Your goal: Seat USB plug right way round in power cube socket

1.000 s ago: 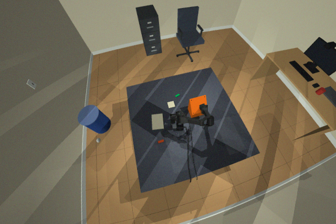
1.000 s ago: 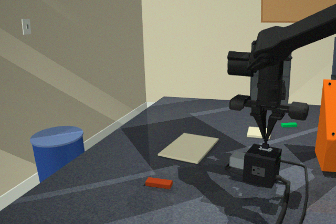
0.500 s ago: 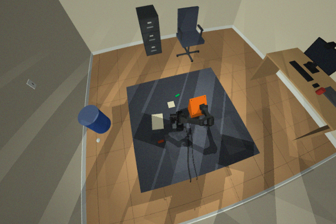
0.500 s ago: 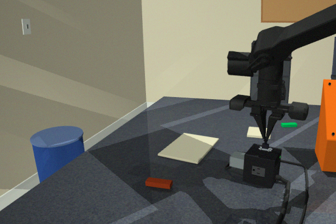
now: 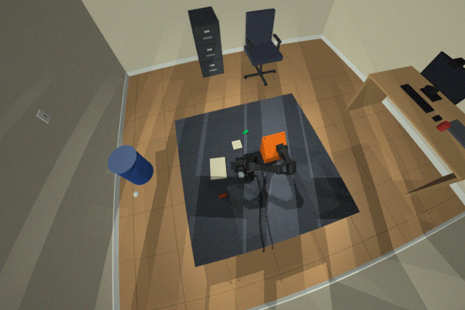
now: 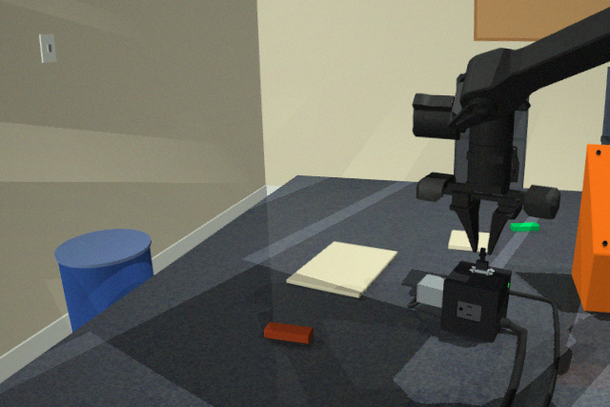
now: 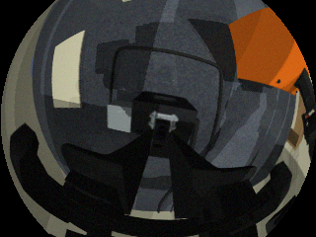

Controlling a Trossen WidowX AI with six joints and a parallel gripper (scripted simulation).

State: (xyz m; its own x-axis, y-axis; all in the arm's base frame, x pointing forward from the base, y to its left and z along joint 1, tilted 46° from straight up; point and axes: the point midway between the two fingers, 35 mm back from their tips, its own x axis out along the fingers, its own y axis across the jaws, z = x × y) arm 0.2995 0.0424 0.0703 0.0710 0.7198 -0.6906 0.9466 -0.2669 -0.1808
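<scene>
My gripper tip is 20 mm above the usb plug. Round my gripper tip: red block (260 mm ahead, 100 mm to the left, 100 mm below); then large cream pad (230 mm ahead, 140 mm to the right, 100 mm below); then small cream pad (300 mm to the right, 100 mm below).
</scene>
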